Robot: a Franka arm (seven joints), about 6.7 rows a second.
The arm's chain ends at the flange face. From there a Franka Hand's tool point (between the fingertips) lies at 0.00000 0.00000 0.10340 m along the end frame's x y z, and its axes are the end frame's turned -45 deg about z.
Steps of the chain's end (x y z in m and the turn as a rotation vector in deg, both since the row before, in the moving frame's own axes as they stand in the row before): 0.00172 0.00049 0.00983 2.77 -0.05 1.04; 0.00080 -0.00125 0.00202 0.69 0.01 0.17; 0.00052 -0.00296 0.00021 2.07 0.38 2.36; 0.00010 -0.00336 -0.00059 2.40 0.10 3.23; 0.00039 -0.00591 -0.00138 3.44 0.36 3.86
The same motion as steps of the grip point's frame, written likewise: 0.00437 -0.00200 0.00971 1.99 1.92 1.04; 0.00234 -0.00118 0.00201 0.48 0.49 0.17; 0.00563 -0.00382 0.00014 1.20 1.73 2.36; 0.00572 -0.00515 -0.00068 1.63 1.77 3.23; 0.00943 -0.00767 -0.00157 2.18 2.69 3.86
